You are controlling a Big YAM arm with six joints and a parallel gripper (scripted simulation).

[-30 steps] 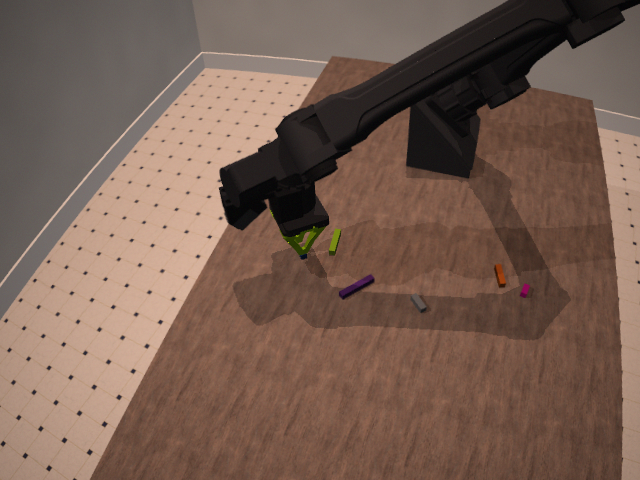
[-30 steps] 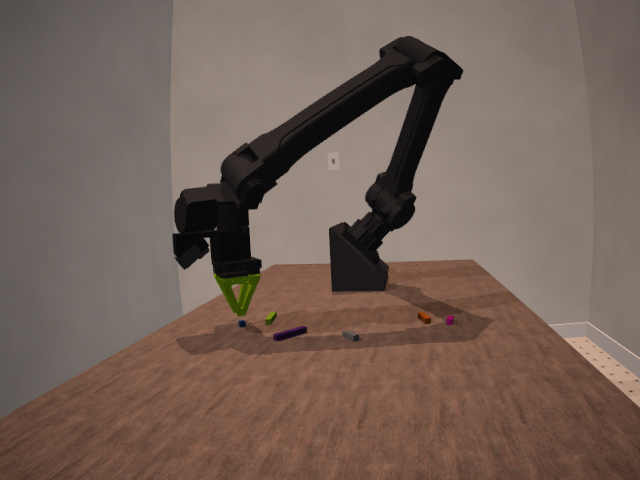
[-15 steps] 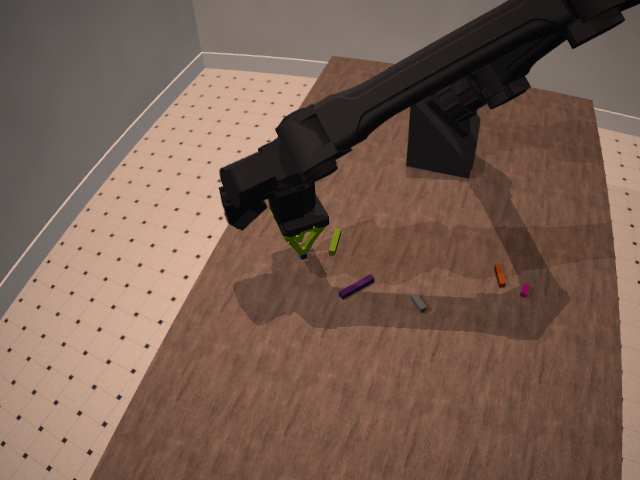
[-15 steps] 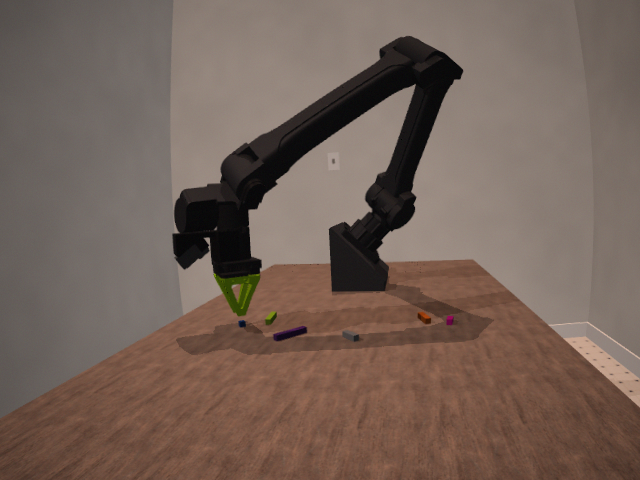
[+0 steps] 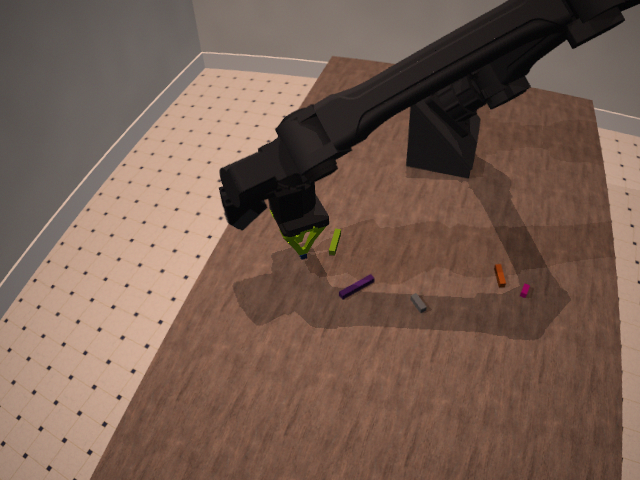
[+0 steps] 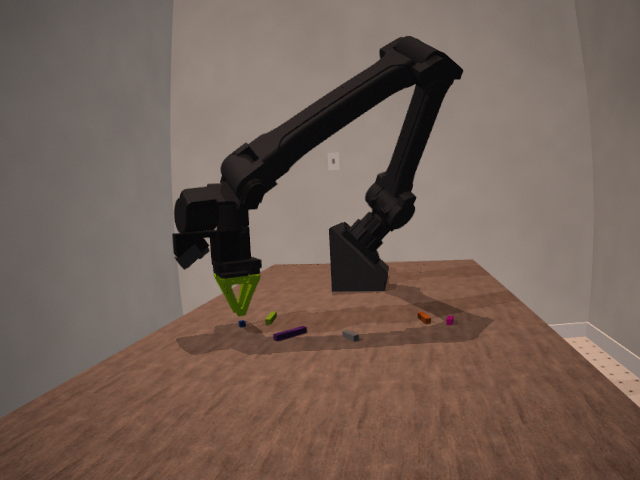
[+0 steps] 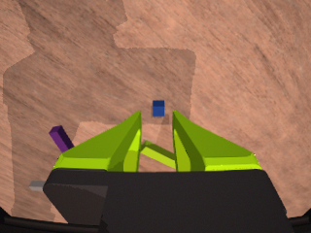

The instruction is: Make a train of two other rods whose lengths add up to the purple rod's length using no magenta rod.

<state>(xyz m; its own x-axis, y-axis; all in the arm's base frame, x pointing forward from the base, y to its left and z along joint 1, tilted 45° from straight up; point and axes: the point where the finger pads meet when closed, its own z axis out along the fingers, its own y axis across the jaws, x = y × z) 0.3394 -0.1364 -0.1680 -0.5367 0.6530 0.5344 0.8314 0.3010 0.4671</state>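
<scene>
The blue rod lies 3 cm below my hand. Also, from my hand: grey rod 20 cm to the left, 7 cm ahead, 3 cm below; then purple rod 10 cm to the left, 5 cm ahead, 3 cm below; then lime rod 5 cm to the left, 4 cm behind, 3 cm below.
</scene>
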